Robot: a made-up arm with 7 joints.
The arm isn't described. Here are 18 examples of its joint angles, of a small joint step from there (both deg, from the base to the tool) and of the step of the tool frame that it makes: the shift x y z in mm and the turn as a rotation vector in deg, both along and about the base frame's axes.
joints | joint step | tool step
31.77 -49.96 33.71 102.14 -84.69 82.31 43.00 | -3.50 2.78 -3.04 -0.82 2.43 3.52 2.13 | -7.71 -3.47 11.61 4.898 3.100 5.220
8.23 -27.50 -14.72 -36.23 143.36 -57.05 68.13 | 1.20 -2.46 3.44 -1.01 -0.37 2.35 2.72 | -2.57 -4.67 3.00 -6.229 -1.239 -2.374
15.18 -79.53 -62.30 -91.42 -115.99 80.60 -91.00 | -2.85 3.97 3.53 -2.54 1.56 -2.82 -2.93 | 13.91 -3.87 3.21 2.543 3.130 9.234
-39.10 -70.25 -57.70 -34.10 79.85 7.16 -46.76 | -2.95 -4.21 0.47 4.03 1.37 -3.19 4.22 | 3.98 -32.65 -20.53 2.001 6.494 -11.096
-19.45 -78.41 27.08 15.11 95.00 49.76 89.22 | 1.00 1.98 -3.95 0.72 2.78 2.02 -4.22 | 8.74 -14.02 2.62 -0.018 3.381 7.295
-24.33 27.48 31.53 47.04 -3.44 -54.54 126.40 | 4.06 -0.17 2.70 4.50 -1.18 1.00 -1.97 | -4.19 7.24 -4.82 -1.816 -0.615 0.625
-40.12 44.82 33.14 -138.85 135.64 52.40 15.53 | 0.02 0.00 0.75 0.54 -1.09 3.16 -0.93 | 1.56 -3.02 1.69 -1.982 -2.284 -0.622
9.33 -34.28 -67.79 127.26 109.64 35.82 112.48 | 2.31 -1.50 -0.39 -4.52 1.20 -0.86 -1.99 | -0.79 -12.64 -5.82 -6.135 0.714 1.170
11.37 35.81 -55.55 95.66 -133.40 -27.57 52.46 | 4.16 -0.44 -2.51 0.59 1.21 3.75 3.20 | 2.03 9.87 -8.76 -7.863 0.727 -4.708
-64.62 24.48 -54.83 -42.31 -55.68 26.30 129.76 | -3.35 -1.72 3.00 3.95 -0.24 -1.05 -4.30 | 9.63 -16.61 8.55 5.734 5.698 1.189
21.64 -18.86 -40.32 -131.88 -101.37 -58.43 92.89 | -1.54 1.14 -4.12 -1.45 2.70 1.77 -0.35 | -0.22 -3.13 0.92 3.333 5.513 -1.716
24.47 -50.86 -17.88 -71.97 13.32 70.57 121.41 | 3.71 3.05 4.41 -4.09 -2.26 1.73 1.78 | -8.40 14.96 -33.63 -13.105 1.142 0.956
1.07 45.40 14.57 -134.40 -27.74 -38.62 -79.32 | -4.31 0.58 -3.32 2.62 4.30 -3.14 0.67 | -17.06 -6.42 4.33 -1.105 8.014 2.138
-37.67 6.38 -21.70 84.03 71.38 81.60 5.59 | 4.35 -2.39 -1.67 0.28 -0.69 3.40 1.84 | -0.66 3.60 -10.44 -7.746 2.891 -0.735
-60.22 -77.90 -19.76 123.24 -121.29 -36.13 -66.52 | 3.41 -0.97 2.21 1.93 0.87 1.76 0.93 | 8.67 8.58 -4.36 -4.673 0.482 -4.770
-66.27 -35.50 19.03 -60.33 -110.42 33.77 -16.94 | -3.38 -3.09 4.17 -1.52 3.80 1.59 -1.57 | 3.74 -8.79 -2.91 2.720 -0.019 1.191
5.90 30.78 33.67 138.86 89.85 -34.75 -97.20 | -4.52 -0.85 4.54 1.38 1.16 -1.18 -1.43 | 3.11 9.46 -17.12 9.043 -1.983 0.299
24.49 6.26 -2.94 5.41 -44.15 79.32 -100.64 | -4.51 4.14 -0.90 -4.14 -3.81 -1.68 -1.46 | -4.93 -5.05 6.67 -0.184 0.715 2.753
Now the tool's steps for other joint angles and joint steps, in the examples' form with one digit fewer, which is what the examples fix.
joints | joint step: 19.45 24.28 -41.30 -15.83 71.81 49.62 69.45 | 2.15 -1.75 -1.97 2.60 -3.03 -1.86 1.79
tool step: 0.6 -12.2 -1.3 -0.84 -2.60 -8.41
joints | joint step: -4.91 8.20 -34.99 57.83 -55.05 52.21 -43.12 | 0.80 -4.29 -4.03 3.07 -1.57 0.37 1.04
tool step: -10.8 4.3 -2.7 0.11 7.09 -6.42
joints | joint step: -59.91 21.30 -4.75 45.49 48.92 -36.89 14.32 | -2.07 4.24 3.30 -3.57 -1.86 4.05 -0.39
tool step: 1.4 -10.6 8.3 -2.30 -7.22 0.47
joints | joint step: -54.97 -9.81 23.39 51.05 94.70 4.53 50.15 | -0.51 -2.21 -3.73 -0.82 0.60 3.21 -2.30
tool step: 8.3 -1.5 -1.2 -4.79 3.17 -0.73
